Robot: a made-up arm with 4 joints. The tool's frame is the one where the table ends. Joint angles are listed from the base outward.
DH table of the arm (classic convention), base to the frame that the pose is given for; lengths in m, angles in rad. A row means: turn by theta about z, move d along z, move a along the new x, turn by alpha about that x. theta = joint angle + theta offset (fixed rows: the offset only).
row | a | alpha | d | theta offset
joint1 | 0.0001 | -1.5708 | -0.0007 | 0
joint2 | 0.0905 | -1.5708 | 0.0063 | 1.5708
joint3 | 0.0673 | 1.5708 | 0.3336 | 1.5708
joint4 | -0.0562 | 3.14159 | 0 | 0.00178
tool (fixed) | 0 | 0 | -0.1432 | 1.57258
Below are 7 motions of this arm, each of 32 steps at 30 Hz.
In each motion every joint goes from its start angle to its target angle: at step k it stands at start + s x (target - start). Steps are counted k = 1, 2, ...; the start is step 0. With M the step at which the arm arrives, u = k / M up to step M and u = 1 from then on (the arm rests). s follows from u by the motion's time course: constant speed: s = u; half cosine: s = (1 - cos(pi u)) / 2; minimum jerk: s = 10 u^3 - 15 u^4 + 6 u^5.
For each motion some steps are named. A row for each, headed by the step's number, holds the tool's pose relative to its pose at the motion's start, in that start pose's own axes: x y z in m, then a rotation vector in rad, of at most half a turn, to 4 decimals.
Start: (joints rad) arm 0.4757 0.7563 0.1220 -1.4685
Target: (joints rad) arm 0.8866 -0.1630 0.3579 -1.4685
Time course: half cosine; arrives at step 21
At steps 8, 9, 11, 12, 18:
8: -0.0467 -0.0952 -0.0941 -0.3185 0.1174 0.0597
9: -0.0564 -0.1209 -0.1109 -0.3907 0.1391 0.0731
11: -0.0746 -0.1784 -0.1399 -0.5414 0.1782 0.1009
12: -0.0823 -0.2087 -0.1513 -0.6165 0.1943 0.1145
18: -0.1021 -0.3560 -0.1779 -0.9609 0.2370 0.1730

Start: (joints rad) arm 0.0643 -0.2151 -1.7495 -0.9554
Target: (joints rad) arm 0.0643 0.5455 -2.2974 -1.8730
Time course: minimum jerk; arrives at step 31
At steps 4, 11, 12, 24, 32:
4: 0.0036 0.0047 -0.0012 0.0035 -0.0093 0.0030
11: 0.0557 0.0591 -0.0176 0.0247 -0.1376 0.0431
12: 0.0695 0.0699 -0.0216 0.0231 -0.1693 0.0530
24: 0.2650 0.1354 -0.0679 -0.1939 -0.5224 0.1797
32: 0.2922 0.1345 -0.0731 -0.2465 -0.5563 0.1965

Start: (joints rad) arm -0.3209 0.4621 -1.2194 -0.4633
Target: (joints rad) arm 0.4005 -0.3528 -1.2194 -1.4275
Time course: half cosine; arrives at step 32
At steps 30, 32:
30: 0.0543 -0.3953 0.1355 0.3559 0.3195 1.9149
32: 0.0571 -0.3982 0.1355 0.3643 0.3195 1.9326

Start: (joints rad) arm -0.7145 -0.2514 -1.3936 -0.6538
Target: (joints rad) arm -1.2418 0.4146 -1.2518 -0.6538
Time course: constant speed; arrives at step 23
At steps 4, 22, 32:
4: 0.0251 0.0326 -0.0229 -0.0741 -0.0272 -0.1306
22: 0.2115 0.1266 -0.1301 -0.2845 -0.2171 -0.7291
32: 0.2248 0.1287 -0.1347 -0.2896 -0.2307 -0.7620

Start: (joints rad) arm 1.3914 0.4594 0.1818 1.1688
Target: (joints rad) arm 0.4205 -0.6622 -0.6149 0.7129
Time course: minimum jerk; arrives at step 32
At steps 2, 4, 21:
2: -0.0009 0.0008 -0.0007 0.0030 0.0017 -0.0013
4: -0.0067 0.0062 -0.0049 0.0218 0.0120 -0.0096
21: -0.0810 0.4013 -0.0765 1.0741 -0.0334 -0.3569

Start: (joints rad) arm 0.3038 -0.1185 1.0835 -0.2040
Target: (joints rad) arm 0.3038 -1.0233 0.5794 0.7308
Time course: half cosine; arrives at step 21
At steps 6, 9, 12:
6: 0.0536 0.0531 -0.0259 0.0843 -0.0975 -0.3223
9: 0.1212 0.0955 -0.0470 0.1923 -0.2018 -0.6547
12: 0.2035 0.1243 -0.0621 0.3380 -0.3175 -1.0063

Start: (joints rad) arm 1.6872 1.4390 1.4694 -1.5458
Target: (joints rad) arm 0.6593 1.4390 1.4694 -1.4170
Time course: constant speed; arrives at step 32
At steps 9, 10, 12, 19, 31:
9: 0.0415 0.0058 0.0284 0.0501 -0.2847 -0.0398
10: 0.0455 0.0063 0.0323 0.0563 -0.3162 -0.0442
12: 0.0533 0.0073 0.0405 0.0691 -0.3792 -0.0528
19: 0.0758 0.0101 0.0730 0.1179 -0.5989 -0.0822
31: 0.0955 0.0116 0.1381 0.2160 -0.9727 -0.1275

